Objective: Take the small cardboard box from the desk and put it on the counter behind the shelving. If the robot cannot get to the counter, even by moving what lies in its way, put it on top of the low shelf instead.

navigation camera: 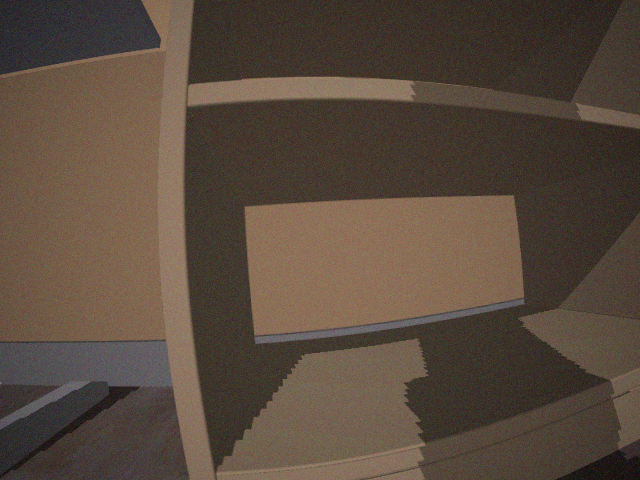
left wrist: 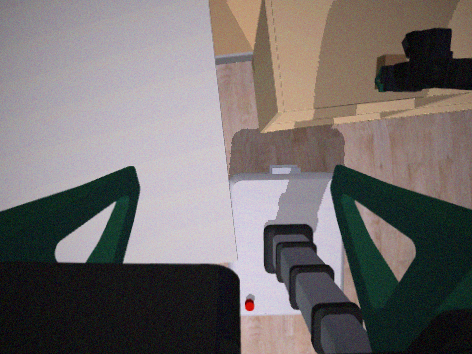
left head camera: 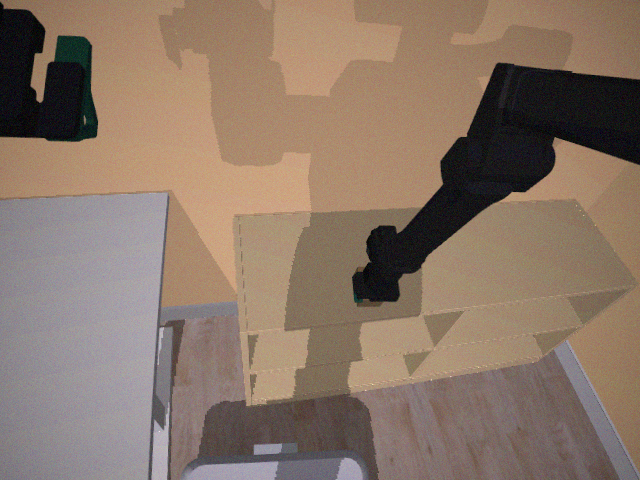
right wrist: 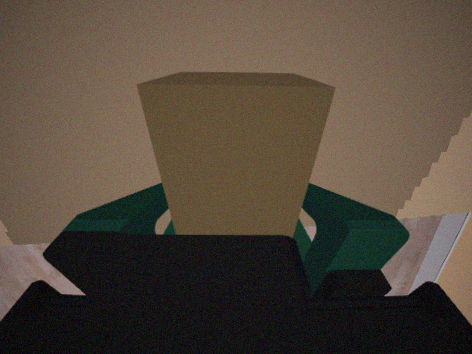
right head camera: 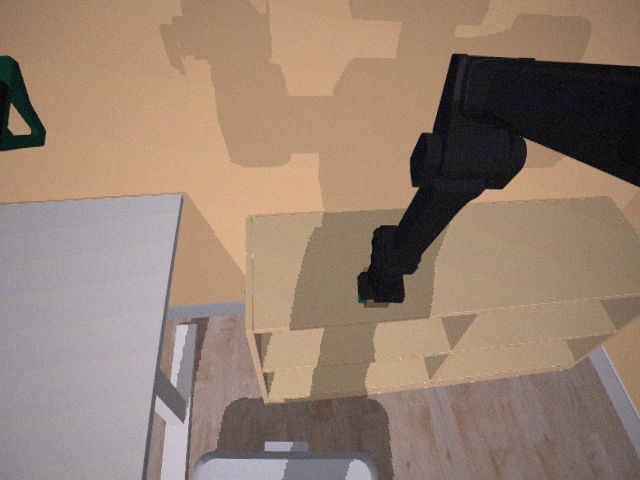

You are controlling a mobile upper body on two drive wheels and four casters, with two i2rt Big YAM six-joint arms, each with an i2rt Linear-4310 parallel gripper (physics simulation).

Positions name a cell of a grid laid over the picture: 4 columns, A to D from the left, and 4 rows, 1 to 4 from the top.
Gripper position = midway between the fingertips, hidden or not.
Note:
In view: the left gripper (left head camera: A2), the right gripper (right head camera: C3), a small cardboard box (right wrist: B2) and a desk (right head camera: A3).
The left gripper is seen too in the left wrist view (left wrist: B2). The right gripper also shows in the left head camera view (left head camera: C3) and in the right wrist view (right wrist: B2). The desk is seen too in the left wrist view (left wrist: A2) and in the left head camera view (left head camera: A4). The navigation camera view misses the small cardboard box: it is out of frame.

